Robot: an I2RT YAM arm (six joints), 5 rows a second.
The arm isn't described. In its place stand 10 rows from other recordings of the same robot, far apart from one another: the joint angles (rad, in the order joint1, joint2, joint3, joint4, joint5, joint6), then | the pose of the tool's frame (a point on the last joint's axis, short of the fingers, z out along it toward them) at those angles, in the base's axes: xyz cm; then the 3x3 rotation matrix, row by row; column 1 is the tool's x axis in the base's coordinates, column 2 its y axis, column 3 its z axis.
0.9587, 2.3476, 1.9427, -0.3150, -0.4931, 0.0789 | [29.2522 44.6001 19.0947], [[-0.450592 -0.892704 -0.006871], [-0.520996 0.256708 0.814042], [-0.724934 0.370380 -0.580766]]
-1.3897, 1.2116, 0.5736, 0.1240, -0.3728, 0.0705 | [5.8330 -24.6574 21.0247], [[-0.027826 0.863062 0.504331], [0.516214 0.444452 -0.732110], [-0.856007 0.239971 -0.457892]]
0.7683, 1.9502, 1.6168, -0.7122, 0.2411, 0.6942 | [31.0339 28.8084 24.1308], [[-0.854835 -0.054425 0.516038], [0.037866 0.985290 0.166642], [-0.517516 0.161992 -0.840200]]
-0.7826, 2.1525, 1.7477, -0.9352, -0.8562, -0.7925 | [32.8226 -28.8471 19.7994], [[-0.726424 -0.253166 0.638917], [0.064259 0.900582 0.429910], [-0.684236 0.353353 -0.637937]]
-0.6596, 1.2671, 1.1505, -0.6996, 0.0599, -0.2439 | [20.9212 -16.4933 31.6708], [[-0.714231 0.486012 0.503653], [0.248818 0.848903 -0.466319], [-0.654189 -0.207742 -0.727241]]
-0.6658, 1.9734, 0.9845, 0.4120, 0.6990, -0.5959 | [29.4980 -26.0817 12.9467], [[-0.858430 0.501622 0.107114], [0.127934 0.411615 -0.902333], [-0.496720 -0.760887 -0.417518]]
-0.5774, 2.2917, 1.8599, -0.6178, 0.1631, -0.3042 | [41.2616 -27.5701 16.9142], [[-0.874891 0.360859 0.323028], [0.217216 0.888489 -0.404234], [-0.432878 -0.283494 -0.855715]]
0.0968, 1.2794, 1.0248, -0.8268, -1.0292, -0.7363 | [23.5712 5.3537 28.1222], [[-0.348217 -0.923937 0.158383], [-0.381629 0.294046 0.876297], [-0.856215 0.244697 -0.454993]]
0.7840, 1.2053, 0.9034, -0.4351, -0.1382, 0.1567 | [17.9443 18.5869 27.1073], [[-0.590476 -0.687897 0.422061], [-0.370535 0.695661 0.615434], [-0.716967 0.207010 -0.665662]]
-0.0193, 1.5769, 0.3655, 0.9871, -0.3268, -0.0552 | [26.9134 0.6236 14.5294], [[-0.205788 -0.306457 0.929373], [-0.048289 0.951723 0.303135], [-0.977404 0.017503 -0.210652]]
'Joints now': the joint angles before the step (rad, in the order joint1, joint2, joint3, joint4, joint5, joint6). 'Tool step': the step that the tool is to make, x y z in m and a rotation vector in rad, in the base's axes. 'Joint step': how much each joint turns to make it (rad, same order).
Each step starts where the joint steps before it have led.
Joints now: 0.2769 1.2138 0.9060 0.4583 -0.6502 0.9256
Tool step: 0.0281 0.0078 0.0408 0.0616 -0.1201 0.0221
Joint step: -0.0022 0.1288 0.1904 0.0951 -0.0176 0.0397
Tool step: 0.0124 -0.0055 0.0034 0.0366 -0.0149 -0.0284
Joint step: -0.0260 0.0438 0.0297 0.0605 0.0125 0.0368
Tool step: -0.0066 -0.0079 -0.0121 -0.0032 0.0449 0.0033
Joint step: -0.0212 -0.0355 -0.0630 -0.0049 -0.0207 0.0193
